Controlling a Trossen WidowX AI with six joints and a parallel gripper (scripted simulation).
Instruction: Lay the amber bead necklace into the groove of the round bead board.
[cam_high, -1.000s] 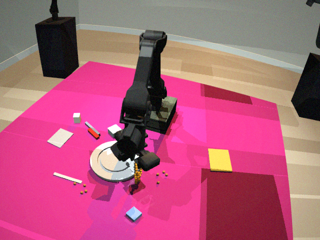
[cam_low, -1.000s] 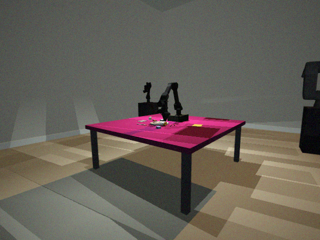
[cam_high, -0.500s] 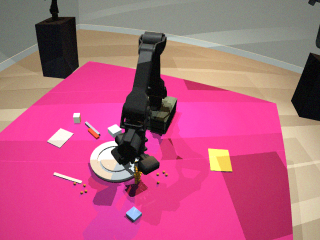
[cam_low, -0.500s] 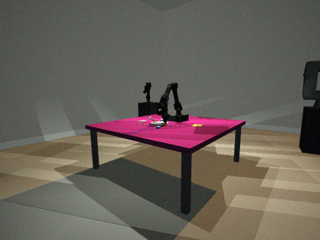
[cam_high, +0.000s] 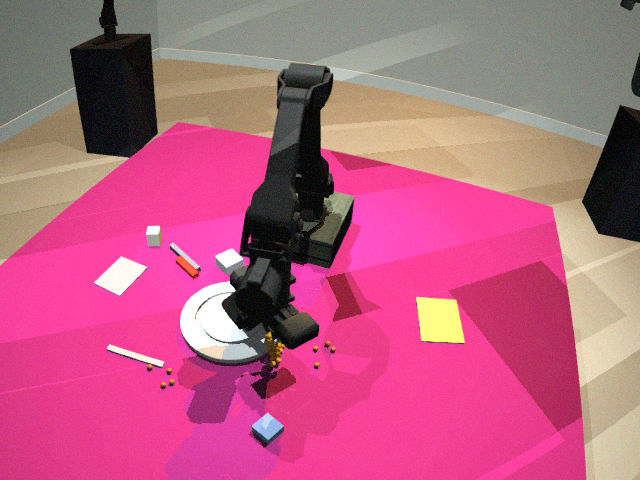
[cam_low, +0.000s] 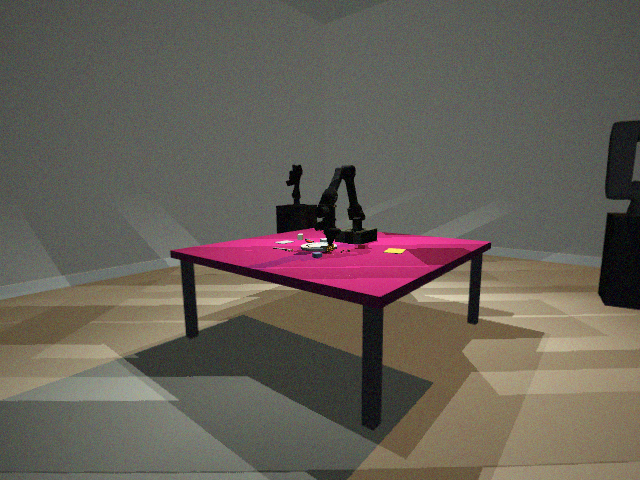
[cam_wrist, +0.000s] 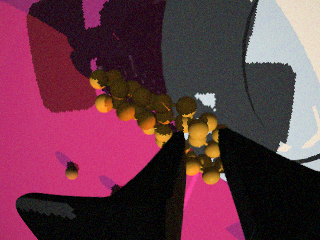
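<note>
Right now the round bead board is 3 cm behind my gripper tip, 9 cm to the right of it and 1 cm below it. Also, from my gripper tip: white block (18 cm behind, 14 cm to the right, 1 cm below); then blue block (18 cm ahead, 4 cm to the left, 1 cm below); then white strip (10 cm ahead, 24 cm to the right, 2 cm below).
</note>
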